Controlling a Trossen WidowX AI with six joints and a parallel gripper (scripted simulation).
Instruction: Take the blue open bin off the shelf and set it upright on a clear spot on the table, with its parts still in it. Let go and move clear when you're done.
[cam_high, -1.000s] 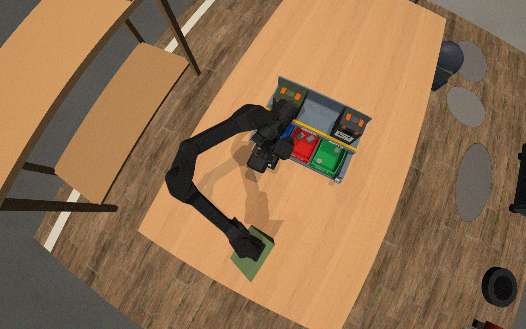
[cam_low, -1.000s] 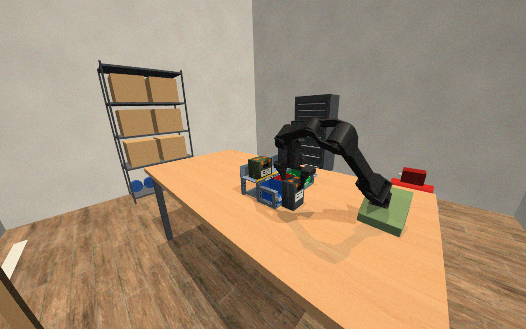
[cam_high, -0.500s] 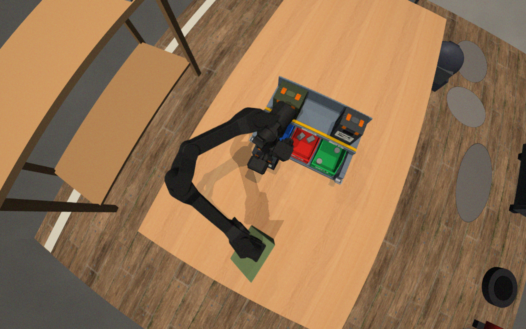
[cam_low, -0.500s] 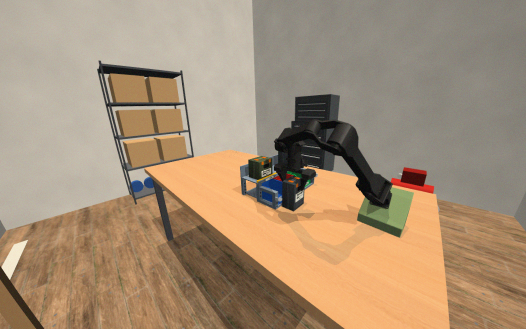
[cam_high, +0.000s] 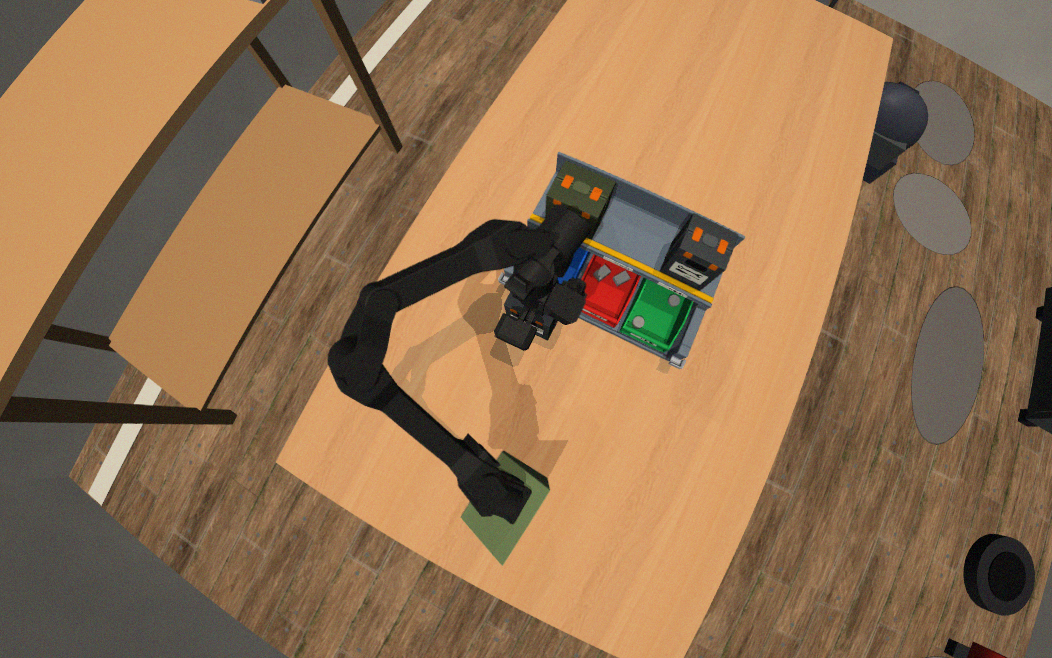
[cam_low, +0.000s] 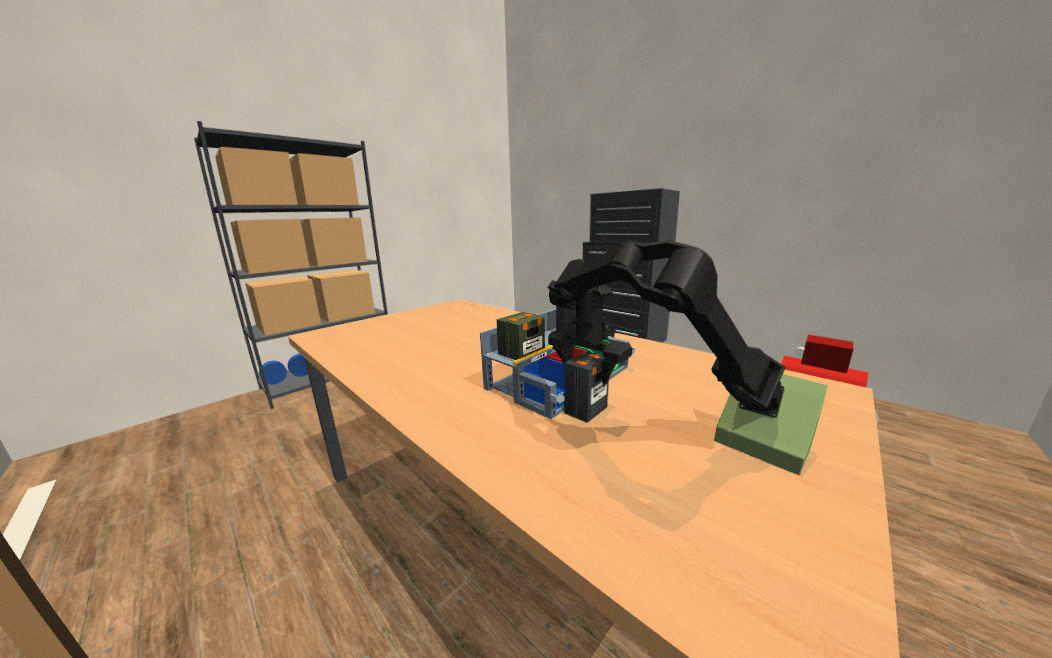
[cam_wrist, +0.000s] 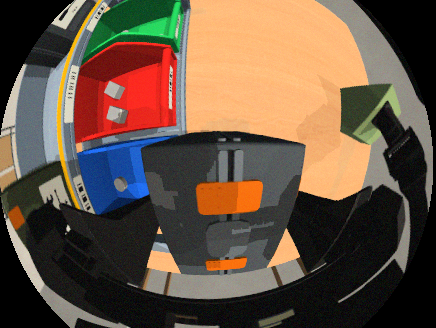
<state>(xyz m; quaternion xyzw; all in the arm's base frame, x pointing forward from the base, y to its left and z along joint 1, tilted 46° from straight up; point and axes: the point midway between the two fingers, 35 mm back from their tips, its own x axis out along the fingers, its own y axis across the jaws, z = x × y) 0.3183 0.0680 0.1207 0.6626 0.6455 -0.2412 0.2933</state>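
The blue open bin is 120 mm ahead of my hand, 70 mm below it and 10 mm to the left of it. From my hand the other things lie so: olive case: 200 mm ahead, 30 mm above, 20 mm to the left; then red bin: 120 mm ahead, 100 mm to the right, 70 mm below; then green bin: 210 mm to the right, 130 mm ahead, 70 mm below.
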